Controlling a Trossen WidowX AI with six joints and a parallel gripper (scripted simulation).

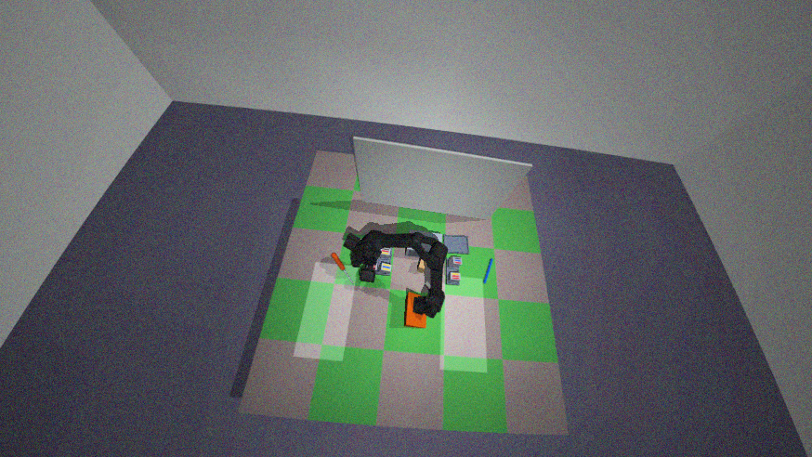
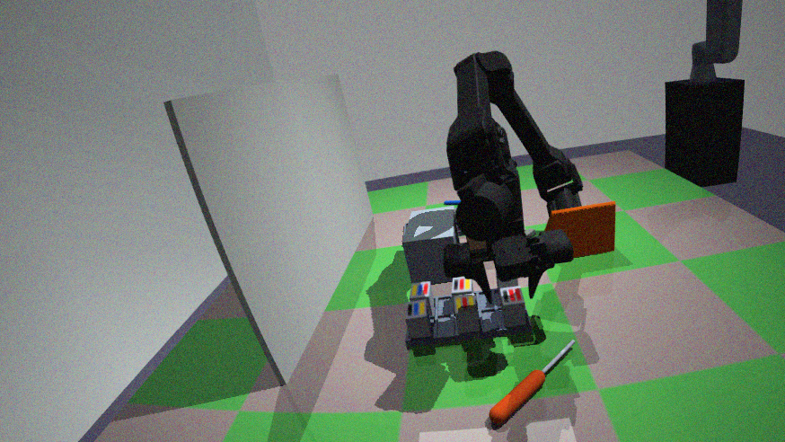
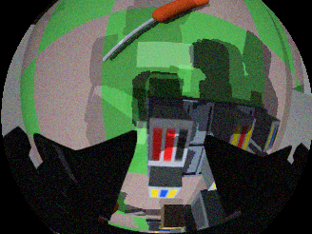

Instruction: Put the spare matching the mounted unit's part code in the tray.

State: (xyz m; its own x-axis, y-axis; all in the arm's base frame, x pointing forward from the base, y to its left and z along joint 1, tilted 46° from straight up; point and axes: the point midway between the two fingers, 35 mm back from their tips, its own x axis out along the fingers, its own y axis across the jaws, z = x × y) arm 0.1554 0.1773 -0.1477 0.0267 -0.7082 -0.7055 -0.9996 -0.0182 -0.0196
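My gripper tip is now 130 mm short of the grey mounted unit and 220 mm to the left of it. The rest, counted from my gripper tip: spare (390 mm to the right, 10 mm below); then small white piece (60 mm behind, 290 mm to the right, 40 mm below); then tan piece (40 mm ahead, 240 mm to the right, 10 mm below).
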